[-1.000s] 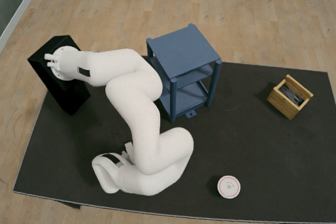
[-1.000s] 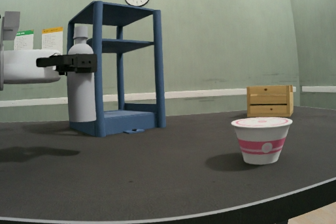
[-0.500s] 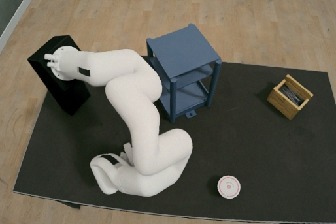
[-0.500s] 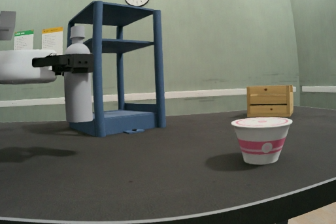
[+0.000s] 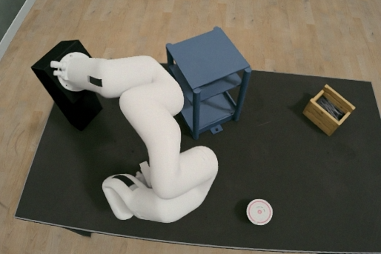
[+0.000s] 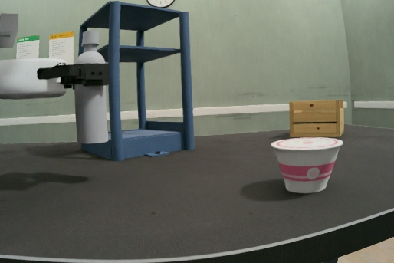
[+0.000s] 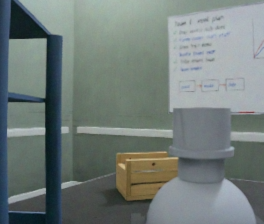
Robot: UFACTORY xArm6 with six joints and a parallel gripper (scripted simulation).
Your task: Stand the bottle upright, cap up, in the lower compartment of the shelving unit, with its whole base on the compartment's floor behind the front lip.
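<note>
Now: the shelving unit 28 cm to the left of my hand, 20 cm ahead of it and 2 cm above it. Round my hand: pink cup (24 cm to the right, 18 cm ahead, 13 cm below); then bottle (1 cm above); then wooden crate (70 cm ahead, 12 cm below).
</note>
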